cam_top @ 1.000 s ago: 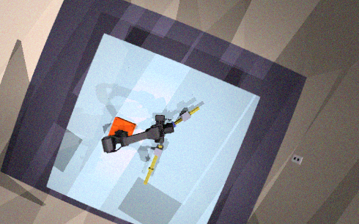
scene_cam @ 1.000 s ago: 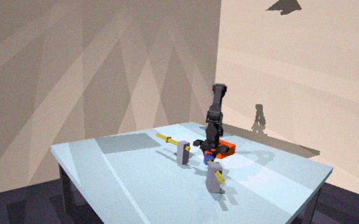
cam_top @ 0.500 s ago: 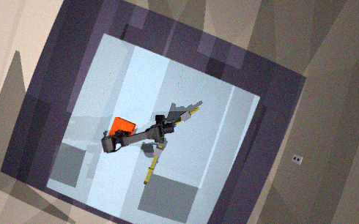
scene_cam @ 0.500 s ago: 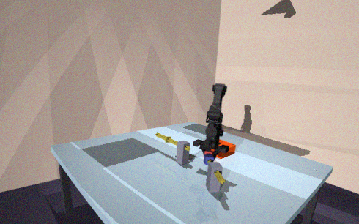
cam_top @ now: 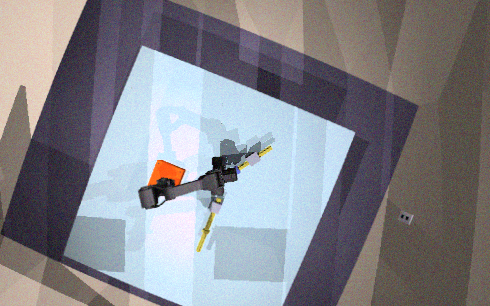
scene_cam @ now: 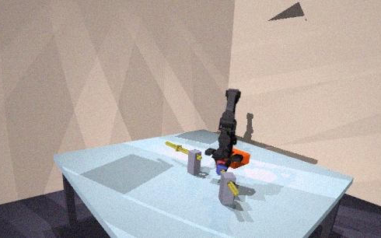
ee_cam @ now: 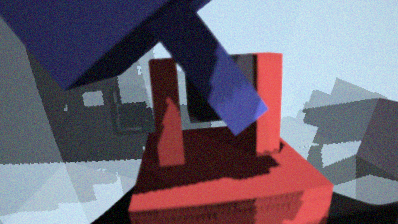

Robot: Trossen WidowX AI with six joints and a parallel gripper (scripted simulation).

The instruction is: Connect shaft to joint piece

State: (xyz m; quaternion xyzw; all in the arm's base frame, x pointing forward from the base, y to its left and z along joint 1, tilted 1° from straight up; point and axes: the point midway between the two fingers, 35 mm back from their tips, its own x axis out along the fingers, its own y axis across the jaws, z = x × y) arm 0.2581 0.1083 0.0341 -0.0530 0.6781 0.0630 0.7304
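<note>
My gripper tip is 40 mm below the red joint piece and 10 mm short of it.
</note>
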